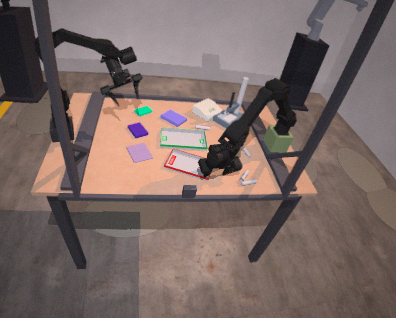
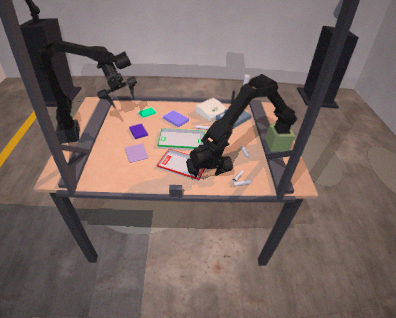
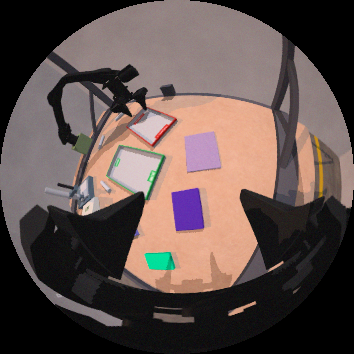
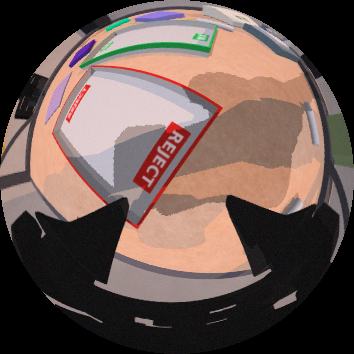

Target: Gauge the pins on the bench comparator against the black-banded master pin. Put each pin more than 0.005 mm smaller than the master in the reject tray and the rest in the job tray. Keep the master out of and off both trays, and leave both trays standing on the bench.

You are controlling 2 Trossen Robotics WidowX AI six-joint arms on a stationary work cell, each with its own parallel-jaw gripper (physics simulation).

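Where they show: left gripper, between the fingertips: [image 1: 128, 102] [image 2: 124, 104] [image 3: 194, 195]; right gripper, between the fingertips: [image 1: 213, 175] [image 2: 205, 175] [image 3: 138, 112] [image 4: 177, 201]; left arm's base, origin of its link: [image 2: 66, 126]; right arm's base, origin of its link: [image 1: 281, 131] [image 2: 282, 129] [image 3: 75, 140].
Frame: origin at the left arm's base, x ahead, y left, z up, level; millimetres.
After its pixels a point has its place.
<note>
The red-rimmed reject tray [image 1: 182, 162] @[x 501, y -306, z -64 mm] [image 2: 177, 162] @[x 506, y -307, z -63 mm] [image 3: 150, 127] @[x 513, y -308, z -64 mm] [image 4: 125, 100] @[x 557, y -317, z -64 mm] stands angled on the bench, no pin showing inside. My right gripper [image 1: 218, 170] @[x 606, y -415, z -62 mm] [image 2: 209, 170] @[x 606, y -415, z -62 mm] [image 4: 177, 201] @[x 606, y -415, z -62 mm] is open and empty above its right end, hiding part of it. The green-rimmed job tray [image 1: 182, 138] @[x 559, y -142, z -64 mm] [image 2: 175, 138] @[x 532, y -135, z -64 mm] [image 3: 135, 170] @[x 539, y -144, z -64 mm] stands behind, no pin showing in it. One pin [image 1: 202, 127] @[x 690, y -85, z -53 mm] [image 4: 215, 24] lies behind it, another [image 1: 246, 151] @[x 834, y -311, z -51 mm] [image 4: 312, 124] @[x 830, y -312, z -55 mm] at the right. Two pins [image 1: 245, 175] @[x 743, y -458, z -50 mm] [image 1: 249, 182] @[x 741, y -499, z -52 mm] lie close together front right; the master's black band is unclear. My left gripper [image 1: 128, 100] @[x 307, y -68, z 120 mm] [image 2: 124, 103] @[x 307, y -68, z 120 mm] is open and empty, back left.
The comparator [image 1: 227, 117] @[x 851, y -53, z -26 mm] [image 2: 240, 119] @[x 905, y -75, z -36 mm] and white readout box [image 1: 206, 109] @[x 760, y 36, z -24 mm] [image 2: 210, 108] @[x 768, y 42, z -24 mm] stand back right; the digits are unreadable. Blue [image 1: 173, 118] @[x 559, y 10, z -47 mm], purple [image 1: 137, 130] @[x 352, y -56, z -50 mm], lilac [image 1: 139, 152] @[x 330, y -204, z -62 mm] and green [image 1: 143, 111] @[x 419, y 109, z -52 mm] blocks lie left and behind the trays. Frame posts border the bench.
</note>
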